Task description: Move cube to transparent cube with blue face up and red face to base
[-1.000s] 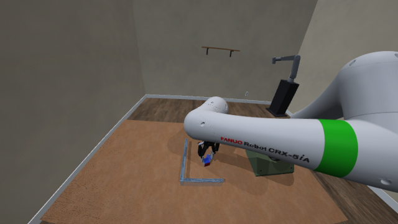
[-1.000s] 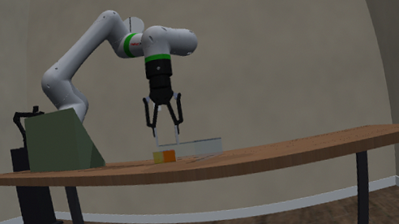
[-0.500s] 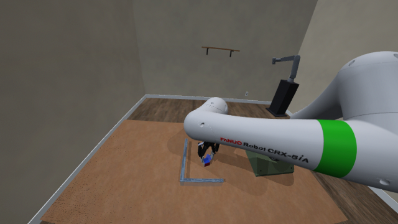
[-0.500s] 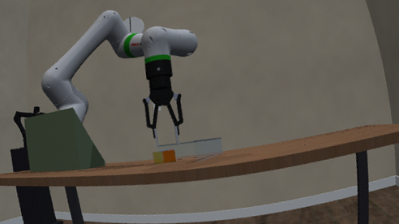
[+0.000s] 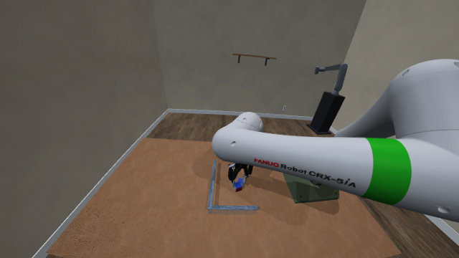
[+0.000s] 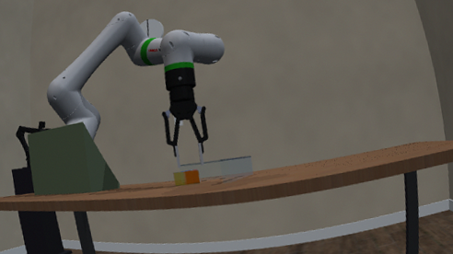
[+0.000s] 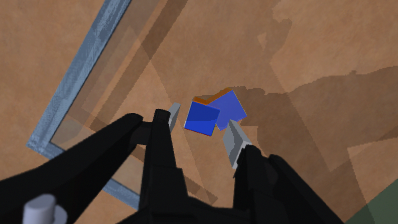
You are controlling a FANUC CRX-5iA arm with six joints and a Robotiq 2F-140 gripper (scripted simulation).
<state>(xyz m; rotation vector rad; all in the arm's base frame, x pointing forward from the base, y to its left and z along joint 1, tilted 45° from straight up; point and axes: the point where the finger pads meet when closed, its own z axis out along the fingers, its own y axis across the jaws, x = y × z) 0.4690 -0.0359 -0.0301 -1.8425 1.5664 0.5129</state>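
Right now my hand is 20 mm past the transparent cube, 20 mm to the left of it and 60 mm above it.
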